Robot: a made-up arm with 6 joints.
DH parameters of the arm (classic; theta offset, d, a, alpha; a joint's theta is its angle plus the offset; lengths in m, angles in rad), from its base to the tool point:
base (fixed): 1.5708 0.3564 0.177 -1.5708
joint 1: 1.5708 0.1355 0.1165 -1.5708
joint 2: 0 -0.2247 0.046 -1.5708
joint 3: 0 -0.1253 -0.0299 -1.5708
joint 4: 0 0.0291 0.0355 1.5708
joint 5: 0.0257 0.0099 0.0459 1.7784
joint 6: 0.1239 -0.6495 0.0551 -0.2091
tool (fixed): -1.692 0.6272 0 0
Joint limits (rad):
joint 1: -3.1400..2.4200
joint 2: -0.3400..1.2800
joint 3: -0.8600..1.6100
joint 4: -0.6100..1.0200
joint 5: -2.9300..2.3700
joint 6: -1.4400..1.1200
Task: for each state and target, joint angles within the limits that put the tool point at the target. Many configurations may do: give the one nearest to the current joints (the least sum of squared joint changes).
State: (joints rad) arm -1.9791 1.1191 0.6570 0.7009 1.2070 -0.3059
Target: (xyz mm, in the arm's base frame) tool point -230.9 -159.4 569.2
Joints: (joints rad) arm -2.8848 0.9076 1.0049 0.5992 1.3835 -0.5886
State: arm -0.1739 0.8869 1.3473 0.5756 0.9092 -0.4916
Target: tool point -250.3 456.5 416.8
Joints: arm -0.3713 0.7504 1.6100 0.3036 1.2558 -0.5191
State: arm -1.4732 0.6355 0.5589 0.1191 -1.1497 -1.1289
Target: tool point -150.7 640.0 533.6
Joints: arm -1.2930 0.7050 0.7889 0.3937 -0.7078 -1.3385
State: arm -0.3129 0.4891 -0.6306 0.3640 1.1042 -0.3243
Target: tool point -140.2 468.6 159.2
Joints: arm -0.3691 0.0930 -0.8600 0.5203 0.9727 0.2051
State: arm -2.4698 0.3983 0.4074 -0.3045 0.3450 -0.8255
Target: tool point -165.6 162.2 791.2
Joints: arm -2.3822 -0.1089 0.1813 -0.1586 0.0205 -0.7849
